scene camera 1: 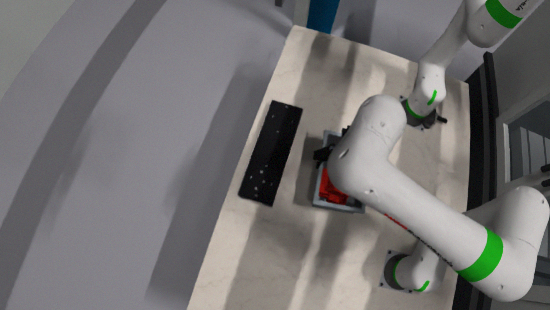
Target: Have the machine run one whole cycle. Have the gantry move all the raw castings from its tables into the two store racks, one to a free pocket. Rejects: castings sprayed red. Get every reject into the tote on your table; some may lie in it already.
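Where they show: left arm's base, link origin: point(400, 271); right arm's base, link origin: point(411, 113).
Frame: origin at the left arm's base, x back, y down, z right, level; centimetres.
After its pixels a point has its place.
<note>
A grey tote point(317, 200) {x -43.7, y -12.0, z 16.5 cm} stands on the pale table point(265, 240) {x -57.3, y 0.0, z -2.3 cm}. Red castings point(331, 189) {x -39.8, y -11.4, z 22.2 cm} lie in its lower part; the arm covers part of them, so their number cannot be told. My left gripper point(333, 142) is at the tote's upper part, partly hidden under its own wrist. Its dark fingers stand apart, open, with no casting held between them. My right arm point(431, 82) {x -9.5, y -24.9, z 75.8 cm} rises from the upper base and leaves the view at the top right; its gripper does not show. The gantry, its tables, the raw castings and the store racks cannot be made out.
A long black plate point(272, 152) {x -65.6, y -5.0, z 31.5 cm} with small light marks lies left of the tote. The left arm point(420, 210) {x -29.7, y -64.6, z 7.7 cm} reaches across the table from the lower right. Dark machine framing point(491, 80) {x 44.8, y -1.6, z 118.8 cm} stands along the right edge. A blue post point(321, 15) {x -71.3, y 55.0, z 186.9 cm} stands beyond the table's top edge.
</note>
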